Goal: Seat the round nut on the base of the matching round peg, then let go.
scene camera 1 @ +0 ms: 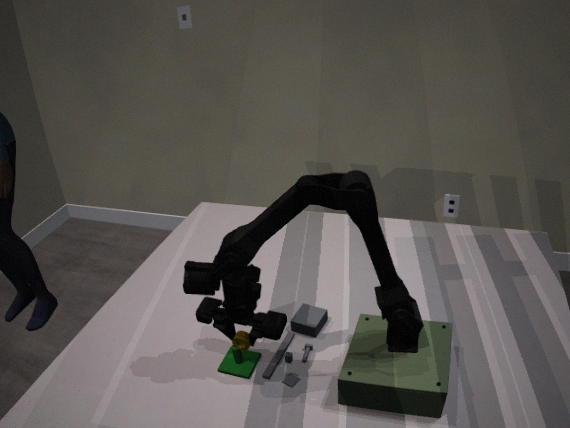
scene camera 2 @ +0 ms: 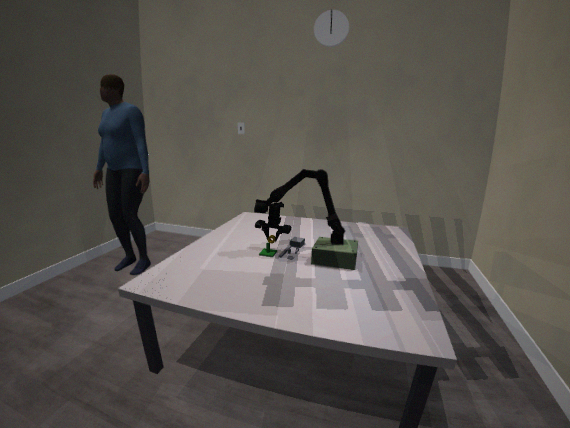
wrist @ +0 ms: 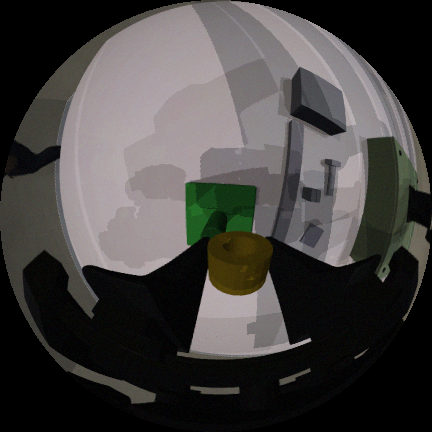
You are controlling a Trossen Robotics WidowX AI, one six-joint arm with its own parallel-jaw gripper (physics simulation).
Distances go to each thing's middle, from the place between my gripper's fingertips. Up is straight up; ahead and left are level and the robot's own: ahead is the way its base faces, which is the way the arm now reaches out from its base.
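The yellow round nut [wrist: 238, 261] sits 10 mm to the left of my hand and 10 mm above it. As for the green base [scene camera 1: 236, 362], my gripper is 40 mm above it and 20 mm short of it.
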